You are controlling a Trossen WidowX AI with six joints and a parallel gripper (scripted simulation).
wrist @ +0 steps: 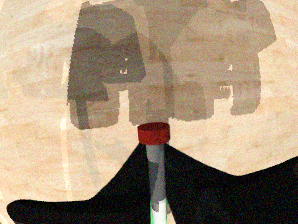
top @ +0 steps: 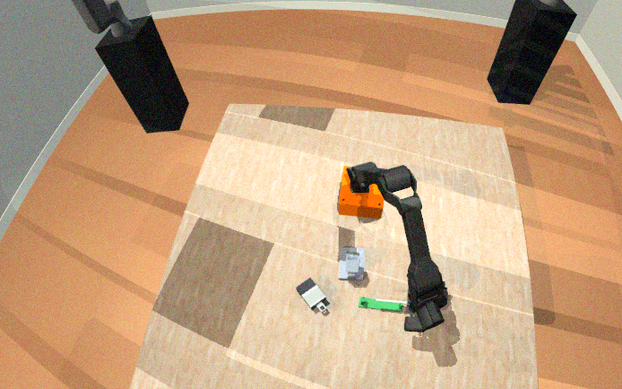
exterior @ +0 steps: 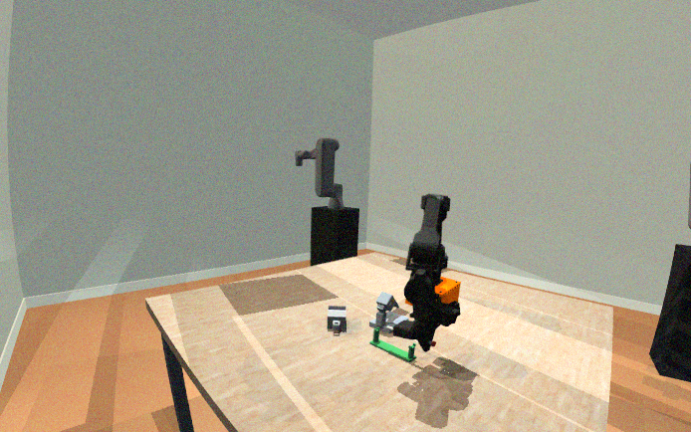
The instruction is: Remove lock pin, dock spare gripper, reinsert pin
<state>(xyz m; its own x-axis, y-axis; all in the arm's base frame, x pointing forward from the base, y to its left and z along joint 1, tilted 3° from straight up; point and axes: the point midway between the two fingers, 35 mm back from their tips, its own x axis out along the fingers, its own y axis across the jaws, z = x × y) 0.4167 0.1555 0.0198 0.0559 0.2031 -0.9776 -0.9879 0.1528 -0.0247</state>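
Right now the green cradle is 20 mm behind my gripper tip, 100 mm to the right of it and 20 mm below it. Round my gripper tip: spare gripper 40 mm behind, 320 mm to the right, 20 mm below; mount 140 mm behind, 190 mm to the right, 10 mm above.
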